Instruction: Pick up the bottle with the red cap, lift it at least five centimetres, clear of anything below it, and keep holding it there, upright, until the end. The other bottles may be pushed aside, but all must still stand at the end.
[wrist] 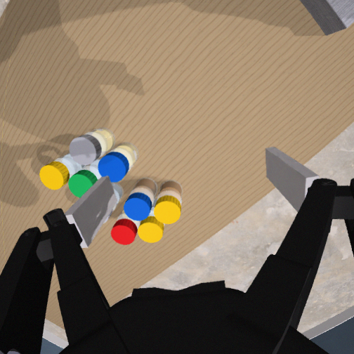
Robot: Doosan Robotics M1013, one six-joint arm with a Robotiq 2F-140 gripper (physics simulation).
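Observation:
The bottle with the red cap [124, 231] stands left of the view's middle, among a small group of bottles. A blue-capped bottle [138, 206] and a yellow-capped bottle [151, 230] stand close beside it; another yellow-capped bottle [167, 209] is next to them. My gripper [186, 175] is wide open and empty, above the bottles. Its left fingertip shows just left of and above the red cap, its right fingertip far to the right. The red-capped bottle's body is mostly hidden under its cap.
More bottles stand to the upper left: grey-capped [85, 149], blue-capped [113, 167], green-capped [83, 184] and yellow-capped [54, 175]. The left finger partly hides another bottle. The wooden table [210, 100] ends in a diagonal edge at the lower right. A grey block-like object [332, 15] shows at the top right.

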